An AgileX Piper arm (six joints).
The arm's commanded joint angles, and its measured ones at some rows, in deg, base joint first. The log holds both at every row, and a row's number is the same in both.
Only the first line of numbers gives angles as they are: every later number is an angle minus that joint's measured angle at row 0.
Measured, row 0:
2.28, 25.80, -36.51, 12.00, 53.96, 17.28
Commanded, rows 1 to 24:
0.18, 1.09, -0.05, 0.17, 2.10, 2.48
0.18, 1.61, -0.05, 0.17, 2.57, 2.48
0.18, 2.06, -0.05, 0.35, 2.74, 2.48
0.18, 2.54, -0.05, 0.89, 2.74, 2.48
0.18, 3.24, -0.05, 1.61, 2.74, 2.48
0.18, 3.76, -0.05, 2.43, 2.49, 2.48
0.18, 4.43, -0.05, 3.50, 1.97, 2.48
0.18, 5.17, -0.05, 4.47, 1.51, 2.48
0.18, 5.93, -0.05, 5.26, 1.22, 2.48
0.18, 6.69, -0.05, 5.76, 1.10, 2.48
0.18, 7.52, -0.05, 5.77, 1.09, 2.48
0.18, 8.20, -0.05, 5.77, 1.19, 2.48
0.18, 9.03, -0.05, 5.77, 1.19, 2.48
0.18, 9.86, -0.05, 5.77, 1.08, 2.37
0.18, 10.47, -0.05, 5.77, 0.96, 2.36
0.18, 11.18, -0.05, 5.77, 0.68, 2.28
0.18, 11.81, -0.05, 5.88, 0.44, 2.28
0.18, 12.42, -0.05, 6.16, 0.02, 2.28
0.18, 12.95, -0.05, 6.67, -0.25, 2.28
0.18, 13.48, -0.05, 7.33, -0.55, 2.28
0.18, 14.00, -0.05, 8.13, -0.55, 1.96
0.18, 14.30, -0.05, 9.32, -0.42, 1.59
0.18, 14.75, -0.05, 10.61, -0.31, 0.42
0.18, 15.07, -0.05, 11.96, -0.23, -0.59
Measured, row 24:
0.00, 13.65, 0.00, 7.74, 0.32, 2.10
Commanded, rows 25 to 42:
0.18, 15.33, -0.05, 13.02, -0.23, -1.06
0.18, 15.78, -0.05, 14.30, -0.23, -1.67
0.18, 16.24, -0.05, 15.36, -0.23, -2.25
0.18, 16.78, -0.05, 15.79, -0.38, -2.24
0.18, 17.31, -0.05, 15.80, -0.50, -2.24
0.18, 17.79, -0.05, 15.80, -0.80, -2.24
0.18, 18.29, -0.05, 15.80, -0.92, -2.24
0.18, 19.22, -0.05, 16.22, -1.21, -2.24
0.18, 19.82, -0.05, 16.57, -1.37, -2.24
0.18, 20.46, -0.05, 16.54, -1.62, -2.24
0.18, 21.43, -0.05, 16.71, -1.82, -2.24
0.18, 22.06, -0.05, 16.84, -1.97, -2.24
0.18, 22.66, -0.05, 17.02, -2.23, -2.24
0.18, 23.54, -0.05, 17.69, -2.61, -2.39
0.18, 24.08, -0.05, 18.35, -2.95, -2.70
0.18, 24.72, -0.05, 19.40, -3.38, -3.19
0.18, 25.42, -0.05, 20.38, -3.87, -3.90
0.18, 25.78, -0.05, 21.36, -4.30, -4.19
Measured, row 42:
0.00, 24.00, 0.00, 18.12, -2.19, -2.06
